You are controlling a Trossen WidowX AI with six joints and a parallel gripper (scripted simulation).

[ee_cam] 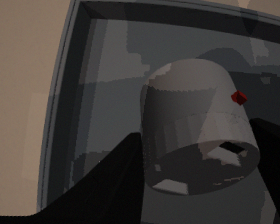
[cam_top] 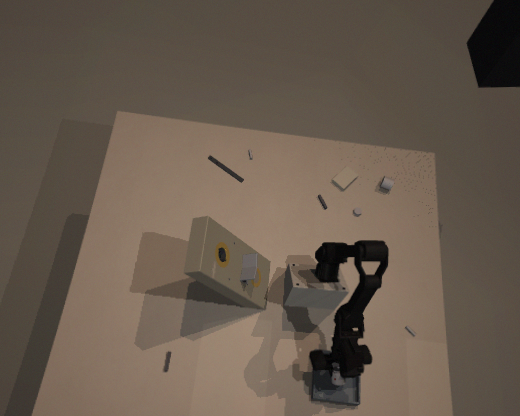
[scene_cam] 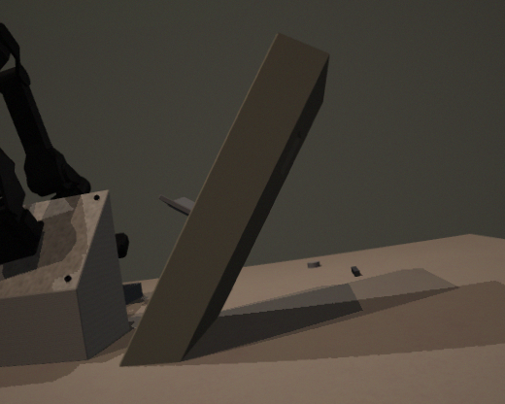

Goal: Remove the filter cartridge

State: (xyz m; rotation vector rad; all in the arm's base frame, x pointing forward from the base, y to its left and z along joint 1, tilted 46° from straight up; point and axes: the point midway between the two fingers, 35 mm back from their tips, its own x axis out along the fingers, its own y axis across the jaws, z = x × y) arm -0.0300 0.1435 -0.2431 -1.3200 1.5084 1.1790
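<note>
My gripper tip is now right at the round filter cartridge. Round my gripper tip: grey shelf 330 mm to the right, 280 mm ahead, 90 mm above; grey framed tray 40 mm below; service panel 340 mm to the right, 340 mm ahead, 110 mm above.
</note>
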